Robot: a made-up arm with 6 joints. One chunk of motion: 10 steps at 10 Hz.
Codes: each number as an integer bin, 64 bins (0 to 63) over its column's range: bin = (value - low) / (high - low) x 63, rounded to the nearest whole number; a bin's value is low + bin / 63 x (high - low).
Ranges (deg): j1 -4..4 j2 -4..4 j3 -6..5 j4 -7..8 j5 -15..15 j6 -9..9
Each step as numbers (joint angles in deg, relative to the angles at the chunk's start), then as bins.
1 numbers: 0.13 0.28 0.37 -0.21 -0.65 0.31
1 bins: 33 34 36 29 30 33
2 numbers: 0.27 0.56 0.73 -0.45 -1.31 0.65
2 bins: 34 36 39 28 29 34
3 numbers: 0.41 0.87 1.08 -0.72 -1.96 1.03
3 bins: 35 38 41 26 27 35
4 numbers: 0.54 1.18 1.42 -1.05 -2.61 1.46
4 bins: 36 41 42 25 26 37
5 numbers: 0.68 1.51 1.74 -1.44 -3.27 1.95
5 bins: 37 43 44 23 25 38
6 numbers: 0.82 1.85 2.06 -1.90 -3.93 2.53
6 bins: 38 46 46 21 23 40
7 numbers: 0.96 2.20 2.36 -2.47 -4.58 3.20
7 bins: 39 49 48 19 22 43
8 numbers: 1.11 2.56 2.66 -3.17 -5.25 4.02
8 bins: 40 52 50 16 20 46
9 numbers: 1.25 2.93 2.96 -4.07 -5.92 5.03
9 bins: 41 55 51 12 19 49
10 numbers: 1.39 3.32 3.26 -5.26 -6.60 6.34
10 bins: 42 58 53 7 18 54
